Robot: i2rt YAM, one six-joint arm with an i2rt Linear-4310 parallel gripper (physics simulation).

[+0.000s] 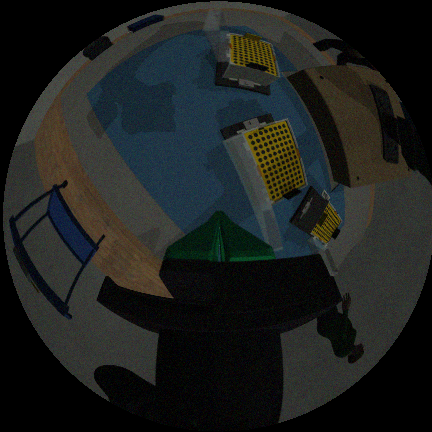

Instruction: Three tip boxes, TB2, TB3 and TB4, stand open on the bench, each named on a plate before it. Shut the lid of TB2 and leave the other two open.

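Frame: origin at the arm's base, x up, y back, z right, level; metres.
Seen in the pictures: gripper, between the fingertips: (218,216).
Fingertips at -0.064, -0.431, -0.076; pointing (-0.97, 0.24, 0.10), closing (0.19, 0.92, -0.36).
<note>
Offsets run from my fingertips to a thing's top centre, as dx, dy, dz. "spot": to the spot under its first point.
Three tip boxes with yellow, hole-dotted tops stand open on the blue bench surface: a far box @[-0.054, +0.163, +0.224] (252,54) at the top, a middle box @[-0.054, +0.117, +0.009] (276,160) right of centre, and a smaller-looking box @[-0.054, +0.238, -0.181] (327,225) at the right. Their pale see-through lids, the far lid (213,31), the middle lid @[spot: +0.014, +0.032, +0.023] (250,182) and the right lid @[spot: -0.031, +0.221, -0.270] (328,260), stand out from the boxes. A dark bar with a pale plate lies beside each box; the names are too small to read. My gripper (218,216) has green fingers, shut and empty, left of the middle lid's lower end; their gap in height cannot be told.
A large brown box (357,125) with dark parts on it stands at the right. A blue-panelled frame (72,230) is at the left, beyond the wooden edge (90,210). A figure (341,332) shows at the lower right. Dark objects are beyond the far edge.
</note>
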